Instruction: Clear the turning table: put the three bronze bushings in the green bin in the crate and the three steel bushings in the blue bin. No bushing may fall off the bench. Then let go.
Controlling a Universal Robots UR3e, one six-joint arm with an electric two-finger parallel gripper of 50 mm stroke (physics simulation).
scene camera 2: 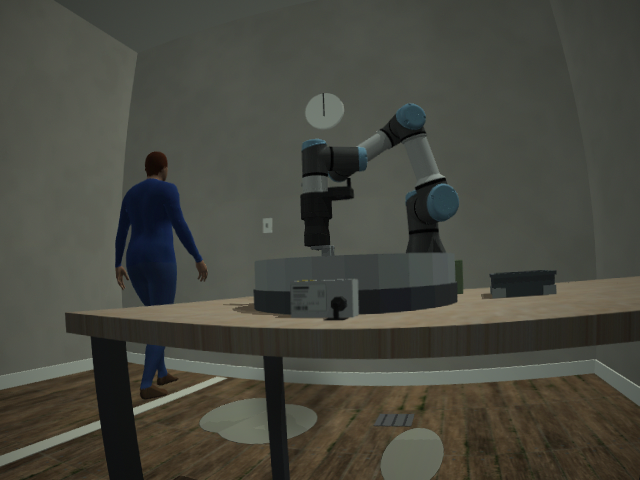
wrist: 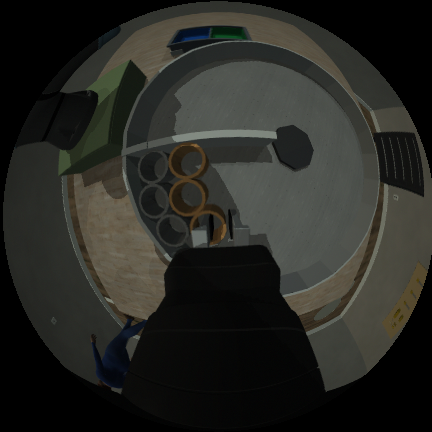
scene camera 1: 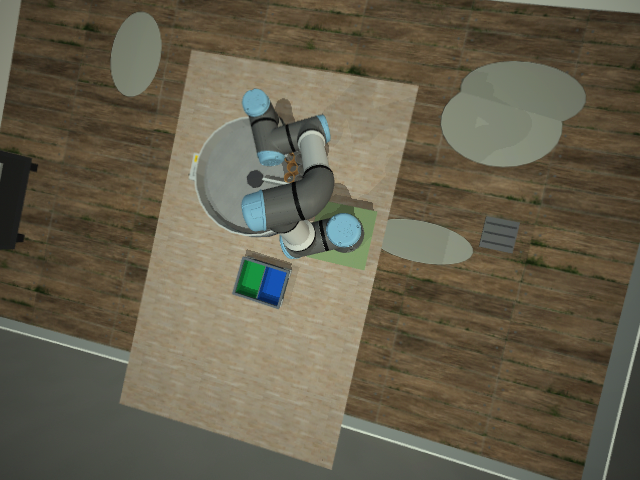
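Seen in the pictures: gripper, between the fingertips: (wrist: pixel 220 218) (scene camera 1: pixel 286 158); arm's base, origin of its link: (wrist: pixel 78 119).
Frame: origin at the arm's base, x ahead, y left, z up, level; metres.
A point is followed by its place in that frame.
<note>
My gripper (scene camera 2: pixel 327 252) (wrist: pixel 220 218) @(x 0.294, y -0.174, z -0.018 m) is open and empty, low over the turning table (scene camera 1: pixel 222 170) @(x 0.514, y -0.055, z -0.036 m) (scene camera 2: pixel 356 271) @(x 0.577, y 0.009, z -0.019 m) (wrist: pixel 330 125) @(x 0.465, y 0.002, z -0.036 m). In the wrist view its left finger overlaps the opening of the nearest bronze bushing (wrist: pixel 204 215), and its right finger is just outside that bushing's right side. Two more bronze bushings (wrist: pixel 175 161) @(x 0.238, y -0.113, z -0.013 m) (wrist: pixel 173 197) @(x 0.242, y -0.152, z -0.005 m) stand upright beyond it. Three steel bushings (wrist: pixel 142 166) @(x 0.200, y -0.119, z -0.004 m) (wrist: pixel 142 201) @(x 0.204, y -0.159, z -0.002 m) (wrist: pixel 160 231) @(x 0.226, y -0.193, z -0.003 m) stand upright between the bronze ones and the rim. The crate's green bin (scene camera 1: pixel 250 279) @(x 0.278, y 0.299, z -0.082 m) (wrist: pixel 230 33) @(x 0.274, y 0.350, z -0.081 m) and blue bin (scene camera 1: pixel 273 285) @(x 0.185, y 0.285, z -0.083 m) (wrist: pixel 194 36) @(x 0.175, y 0.323, z -0.083 m) look empty. Finger height against the bushing is unclear.
A low divider (wrist: pixel 225 134) @(x 0.290, y -0.085, z 0.009 m) runs from the dark hub (scene camera 1: pixel 254 178) @(x 0.384, y -0.069, z -0.028 m) (wrist: pixel 292 148) @(x 0.378, y -0.074, z -0.028 m) to the rim, beside the farthest bushings. The arm stands on a green block (scene camera 1: pixel 354 260) @(x -0.063, y 0.072, z 0.004 m) (wrist: pixel 100 120) @(x 0.096, y -0.034, z -0.003 m). A grey box (scene camera 2: pixel 310 298) @(x 0.635, y -0.045, z -0.058 m) sits at the table's outer side. A person (scene camera 2: pixel 152 232) stands beyond the bench.
</note>
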